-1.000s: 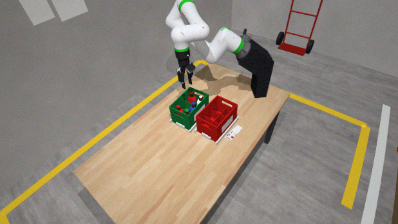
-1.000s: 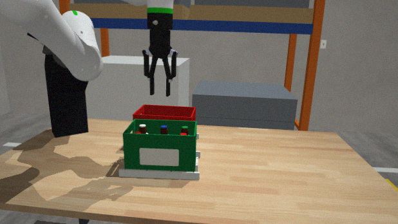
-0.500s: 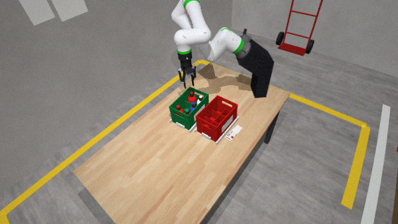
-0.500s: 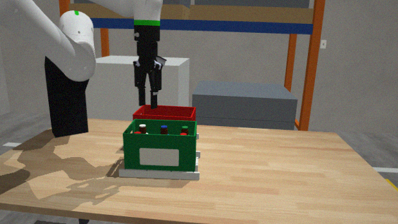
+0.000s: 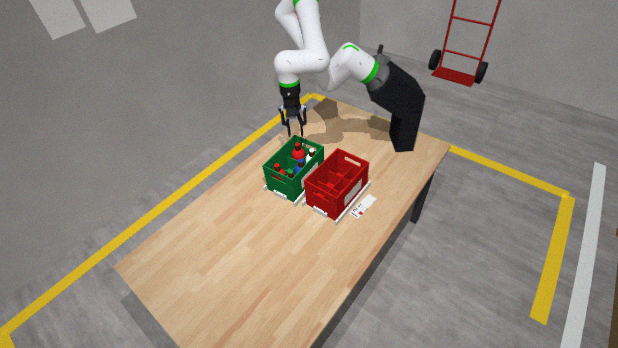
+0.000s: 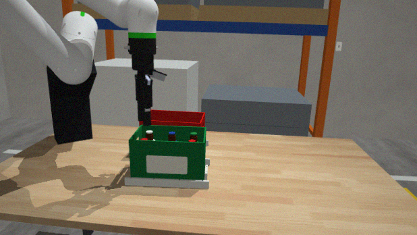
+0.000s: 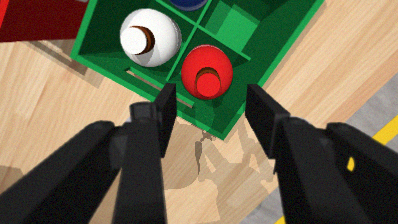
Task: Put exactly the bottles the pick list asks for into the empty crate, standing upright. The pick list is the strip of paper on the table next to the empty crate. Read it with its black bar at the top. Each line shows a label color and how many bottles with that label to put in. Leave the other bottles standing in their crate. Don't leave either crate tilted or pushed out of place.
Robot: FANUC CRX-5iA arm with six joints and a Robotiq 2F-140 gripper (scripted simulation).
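My gripper is now 17 cm above the red-capped bottle. Round my hand: green crate (10 cm ahead, 2 cm to the left, 17 cm below); blue-label bottle (11 cm ahead, 7 cm to the left, 17 cm below); white-capped bottle (2 cm ahead, 9 cm to the left, 17 cm below).
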